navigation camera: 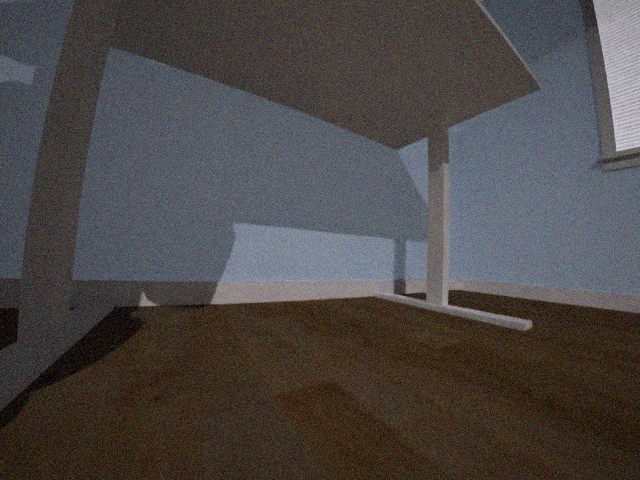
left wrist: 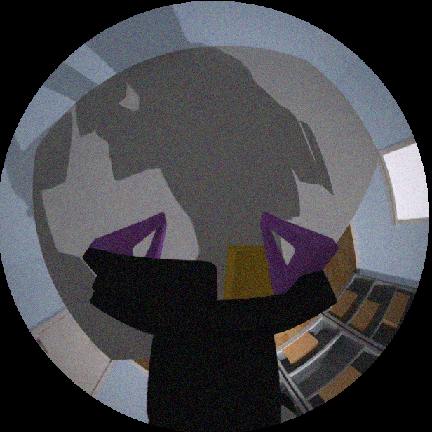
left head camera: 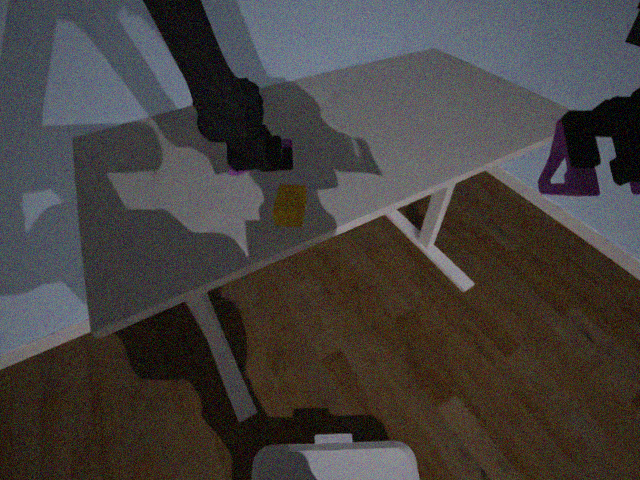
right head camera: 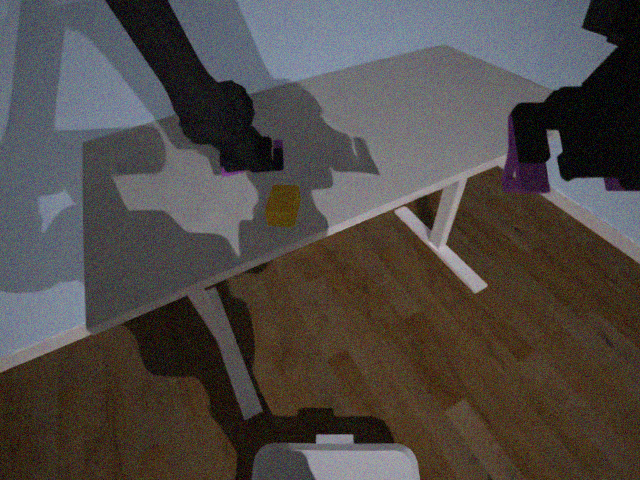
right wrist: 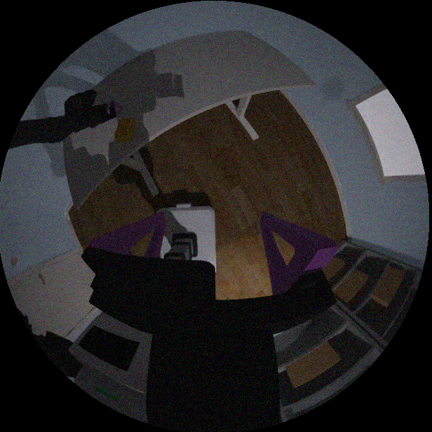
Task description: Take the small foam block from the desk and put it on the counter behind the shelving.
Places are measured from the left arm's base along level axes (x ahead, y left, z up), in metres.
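Where they show: left gripper, fingertip midpoint: (left head camera: pixel 268 166) (right head camera: pixel 262 167); right gripper, fingertip midpoint: (left head camera: pixel 586 187) (right head camera: pixel 555 184).
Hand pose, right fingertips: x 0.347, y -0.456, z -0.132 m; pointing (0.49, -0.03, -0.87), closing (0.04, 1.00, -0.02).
Observation:
After its pixels a point has its place.
The small foam block, yellow (left head camera: pixel 290 205) {y -0.130, x 0.642, z -0.415 m} (right head camera: pixel 282 205) {y -0.131, x 0.642, z -0.415 m} (left wrist: pixel 246 272) (right wrist: pixel 125 130), lies on the desk (left head camera: pixel 413 103) {y -0.529, x 1.202, z -0.460 m} (right head camera: pixel 413 103) {y -0.515, x 1.186, z -0.460 m} (right wrist: pixel 215 60) near its front edge. My left gripper (left head camera: pixel 262 159) {y -0.076, x 0.753, z -0.391 m} (right head camera: pixel 255 159) {y -0.076, x 0.753, z -0.391 m} (left wrist: pixel 212 217) is open and empty, over the desk and just beyond the block in the head views. In the left wrist view the block shows beside the right-hand finger, partly hidden by that finger and the gripper body. My right gripper (left head camera: pixel 615 190) (right head camera: pixel 576 187) {y -0.456, x 0.347, z -0.133 m} (right wrist: pixel 212 217) is open and empty, off the desk's right end.
Shelving (left wrist: pixel 350 331) (right wrist: pixel 361 322) with several brown boxes stands at the lower right of the wrist views. A pale surface (left wrist: pixel 75 345) (right wrist: pixel 55 290) shows at their lower left; I cannot tell whether it is the counter. Desk legs (left head camera: pixel 222 356) (navigation camera: pixel 438 232) {y -0.799, x 1.341, z -1.062 m} stand below the desk.

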